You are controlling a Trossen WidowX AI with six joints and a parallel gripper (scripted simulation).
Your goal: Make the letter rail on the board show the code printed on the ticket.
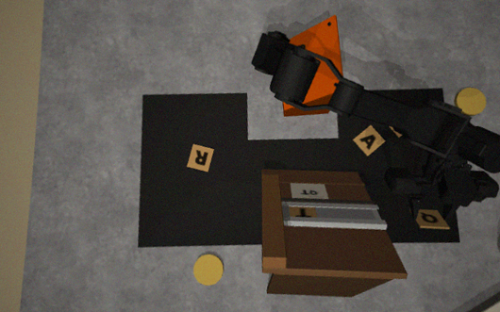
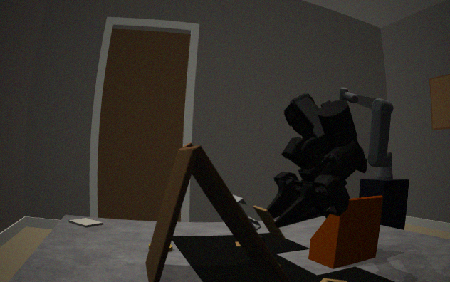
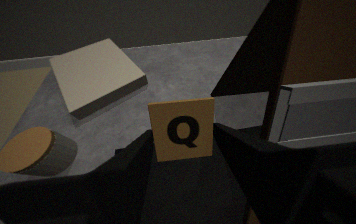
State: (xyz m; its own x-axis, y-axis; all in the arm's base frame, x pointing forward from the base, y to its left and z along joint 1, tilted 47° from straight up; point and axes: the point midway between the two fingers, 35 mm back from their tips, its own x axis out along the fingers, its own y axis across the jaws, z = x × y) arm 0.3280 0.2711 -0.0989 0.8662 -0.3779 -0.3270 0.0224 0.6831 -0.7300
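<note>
Right now my gripper tip is right at the q tile. From my gripper tip the other things lie so: black mat (250 mm to the right, 170 mm below, 160 mm behind); white ticket (220 mm to the right, 80 mm below, 60 mm behind).
</note>
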